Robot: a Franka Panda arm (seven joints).
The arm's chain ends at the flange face. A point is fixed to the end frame.
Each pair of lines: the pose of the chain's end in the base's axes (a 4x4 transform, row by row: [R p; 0 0 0 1], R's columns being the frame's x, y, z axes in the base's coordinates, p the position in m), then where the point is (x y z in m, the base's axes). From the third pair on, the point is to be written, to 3 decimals.
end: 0.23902, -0.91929, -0.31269, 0.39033; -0.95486, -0.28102, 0.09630, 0.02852; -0.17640, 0.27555, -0.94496, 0.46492; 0, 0, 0, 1
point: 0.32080 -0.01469 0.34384
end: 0.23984, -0.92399, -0.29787, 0.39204; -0.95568, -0.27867, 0.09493, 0.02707; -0.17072, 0.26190, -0.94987, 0.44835; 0, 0, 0, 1
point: 0.32430 -0.01626 0.32630
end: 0.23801, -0.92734, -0.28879, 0.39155; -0.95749, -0.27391, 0.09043, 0.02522; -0.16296, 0.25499, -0.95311, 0.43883; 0, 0, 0, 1
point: 0.325 -0.019 0.316
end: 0.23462, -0.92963, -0.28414, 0.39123; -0.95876, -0.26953, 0.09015, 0.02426; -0.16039, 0.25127, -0.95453, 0.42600; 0, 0, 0, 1
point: 0.325 -0.019 0.303
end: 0.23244, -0.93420, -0.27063, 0.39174; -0.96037, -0.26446, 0.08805, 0.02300; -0.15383, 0.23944, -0.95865, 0.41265; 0, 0, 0, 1
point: 0.327 -0.021 0.289
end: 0.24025, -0.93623, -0.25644, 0.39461; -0.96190, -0.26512, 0.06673, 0.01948; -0.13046, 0.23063, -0.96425, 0.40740; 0, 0, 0, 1
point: 0.332 -0.027 0.284
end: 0.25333, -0.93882, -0.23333, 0.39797; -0.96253, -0.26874, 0.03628, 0.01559; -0.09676, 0.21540, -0.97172, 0.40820; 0, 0, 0, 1
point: 0.339 -0.035 0.285
